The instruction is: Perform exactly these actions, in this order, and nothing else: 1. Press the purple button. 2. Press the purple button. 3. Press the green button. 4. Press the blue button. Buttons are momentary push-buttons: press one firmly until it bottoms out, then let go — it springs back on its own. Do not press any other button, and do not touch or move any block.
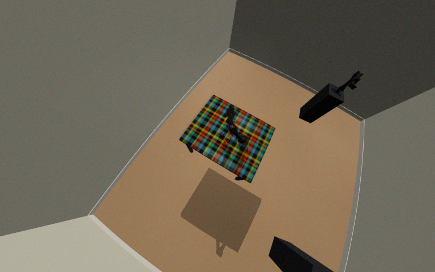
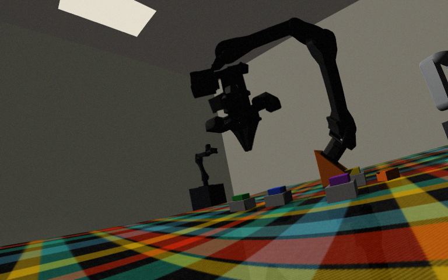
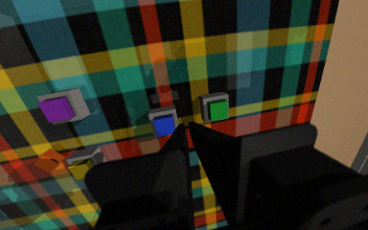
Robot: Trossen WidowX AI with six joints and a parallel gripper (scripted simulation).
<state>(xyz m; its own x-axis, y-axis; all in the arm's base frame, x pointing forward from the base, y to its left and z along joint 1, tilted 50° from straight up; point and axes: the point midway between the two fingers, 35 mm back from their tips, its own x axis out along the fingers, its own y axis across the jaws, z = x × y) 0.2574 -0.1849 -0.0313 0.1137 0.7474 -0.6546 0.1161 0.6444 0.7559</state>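
Now: gripper tip 100 mm above the green button, 70 mm to the left of it and 40 mm past it. Round my gripper tip: blue button 100 mm below, 40 mm behind, 30 mm to the left; then purple button 180 mm to the left, 100 mm below, 40 mm ahead; then yellow button 200 mm to the left, 100 mm below, 80 mm behind.
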